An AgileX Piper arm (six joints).
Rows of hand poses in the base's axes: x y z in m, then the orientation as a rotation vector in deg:
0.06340, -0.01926, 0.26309, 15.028, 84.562, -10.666
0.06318, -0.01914, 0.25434, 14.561, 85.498, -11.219
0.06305, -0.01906, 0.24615, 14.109, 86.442, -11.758
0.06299, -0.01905, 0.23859, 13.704, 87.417, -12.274
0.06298, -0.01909, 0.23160, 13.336, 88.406, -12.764
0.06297, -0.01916, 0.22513, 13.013, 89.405, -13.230
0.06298, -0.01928, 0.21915, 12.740, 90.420, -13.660
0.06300, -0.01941, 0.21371, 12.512, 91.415, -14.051
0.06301, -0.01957, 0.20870, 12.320, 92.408, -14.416
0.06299, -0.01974, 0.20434, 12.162, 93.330, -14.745
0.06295, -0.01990, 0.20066, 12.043, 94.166, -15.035
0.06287, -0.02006, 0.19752, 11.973, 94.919, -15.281
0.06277, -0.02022, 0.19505, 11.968, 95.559, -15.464
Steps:
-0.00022, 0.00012, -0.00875, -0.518, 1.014, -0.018
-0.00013, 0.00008, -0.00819, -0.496, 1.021, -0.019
-0.00006, 0.00001, -0.00756, -0.443, 1.048, -0.032
-0.00001, -0.00004, -0.00699, -0.399, 1.058, -0.038
-0.00001, -0.00007, -0.00647, -0.351, 1.064, -0.052
0.00001, -0.00012, -0.00598, -0.292, 1.073, -0.061
0.00002, -0.00013, -0.00544, -0.240, 1.046, -0.066
0.00001, -0.00016, -0.00501, -0.200, 1.039, -0.074
-0.00002, -0.00017, -0.00436, -0.165, 0.963, -0.076
-0.00004, -0.00016, -0.00368, -0.129, 0.871, -0.080
-0.00008, -0.00016, -0.00314, -0.083, 0.780, -0.087
-0.00010, -0.00016, -0.00247, -0.021, 0.656, -0.095

